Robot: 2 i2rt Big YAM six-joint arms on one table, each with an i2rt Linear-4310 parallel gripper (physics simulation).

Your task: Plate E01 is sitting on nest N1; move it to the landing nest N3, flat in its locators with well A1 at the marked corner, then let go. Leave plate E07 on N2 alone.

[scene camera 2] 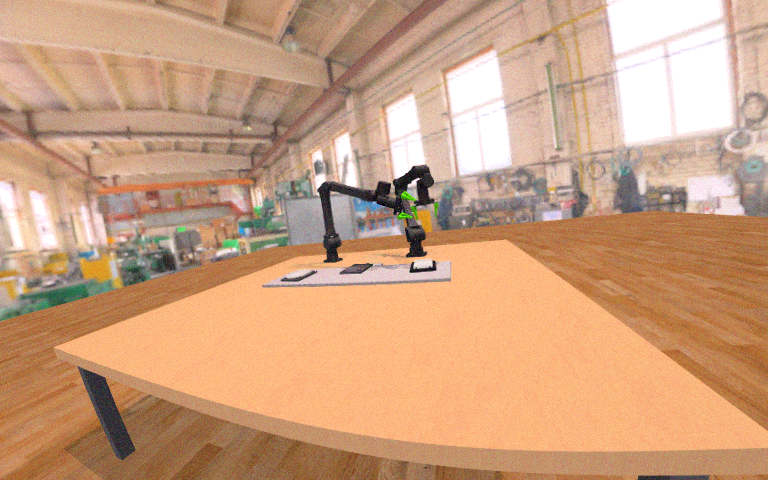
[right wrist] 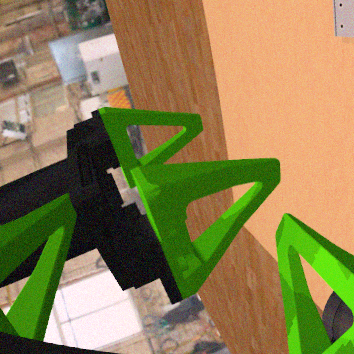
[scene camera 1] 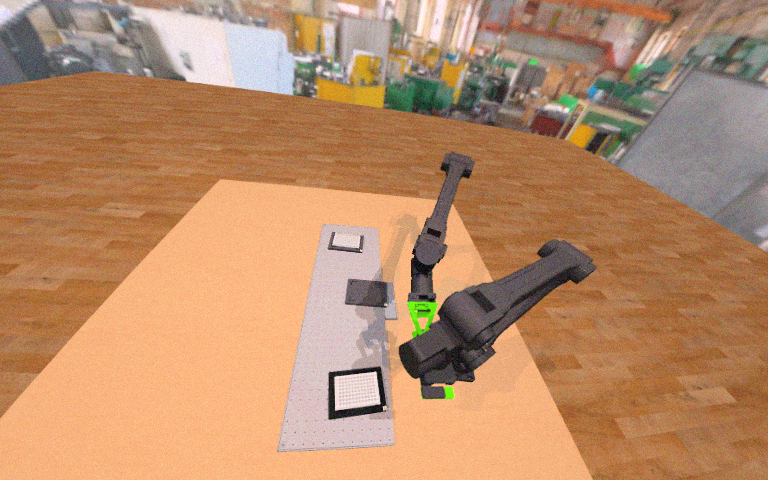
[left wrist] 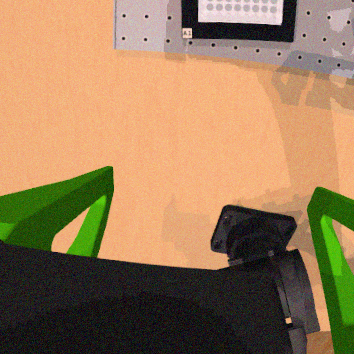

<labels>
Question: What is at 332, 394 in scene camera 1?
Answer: A black nest.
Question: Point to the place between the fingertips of the right gripper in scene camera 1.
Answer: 422, 339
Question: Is the right gripper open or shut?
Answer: Open.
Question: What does the right gripper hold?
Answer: Nothing.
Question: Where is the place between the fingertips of the right gripper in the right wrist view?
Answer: At 178, 214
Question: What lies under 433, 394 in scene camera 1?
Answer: The left gripper.
</labels>
